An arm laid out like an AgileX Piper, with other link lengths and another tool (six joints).
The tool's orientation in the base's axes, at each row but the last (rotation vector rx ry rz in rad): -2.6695, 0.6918, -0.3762; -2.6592, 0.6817, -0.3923; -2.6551, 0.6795, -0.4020; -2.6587, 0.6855, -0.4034; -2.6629, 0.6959, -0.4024; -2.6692, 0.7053, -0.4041; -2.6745, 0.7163, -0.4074; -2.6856, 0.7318, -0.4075; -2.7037, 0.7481, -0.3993; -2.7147, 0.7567, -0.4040; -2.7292, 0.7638, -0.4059
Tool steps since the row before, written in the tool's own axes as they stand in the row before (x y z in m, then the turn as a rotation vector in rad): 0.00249, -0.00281, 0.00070, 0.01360, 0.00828, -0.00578; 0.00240, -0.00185, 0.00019, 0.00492, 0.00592, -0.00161; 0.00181, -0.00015, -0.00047, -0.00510, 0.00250, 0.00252; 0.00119, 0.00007, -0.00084, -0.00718, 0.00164, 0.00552; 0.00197, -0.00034, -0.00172, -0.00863, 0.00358, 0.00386; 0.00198, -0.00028, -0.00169, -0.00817, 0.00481, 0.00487; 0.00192, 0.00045, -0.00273, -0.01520, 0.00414, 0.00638; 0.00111, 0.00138, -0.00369, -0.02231, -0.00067, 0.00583; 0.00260, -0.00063, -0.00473, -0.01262, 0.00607, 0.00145; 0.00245, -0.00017, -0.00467, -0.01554, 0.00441, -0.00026; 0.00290, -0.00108, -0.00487, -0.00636, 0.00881, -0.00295
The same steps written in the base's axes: 0.00350, 0.00122, 0.00091, 0.00611, -0.01526, 0.00411; 0.00284, 0.00035, 0.00101, 0.00119, -0.00777, -0.00015; 0.00142, -0.00093, 0.00081, -0.00440, 0.00125, -0.00420; 0.00067, -0.00089, 0.00094, -0.00473, 0.00383, -0.00690; 0.00118, -0.00120, 0.00203, -0.00734, 0.00256, -0.00647; 0.00117, -0.00124, 0.00199, -0.00711, 0.00158, -0.00778; 0.00043, -0.00205, 0.00263, -0.01213, 0.00618, -0.01017; -0.00099, -0.00258, 0.00302, -0.01611, 0.01374, -0.00916; 0.00081, -0.00190, 0.00503, -0.01264, 0.00210, -0.00583; 0.00050, -0.00213, 0.00480, -0.01487, 0.00468, -0.00422; 0.00123, -0.00159, 0.00541, -0.01027, -0.00437, -0.00146
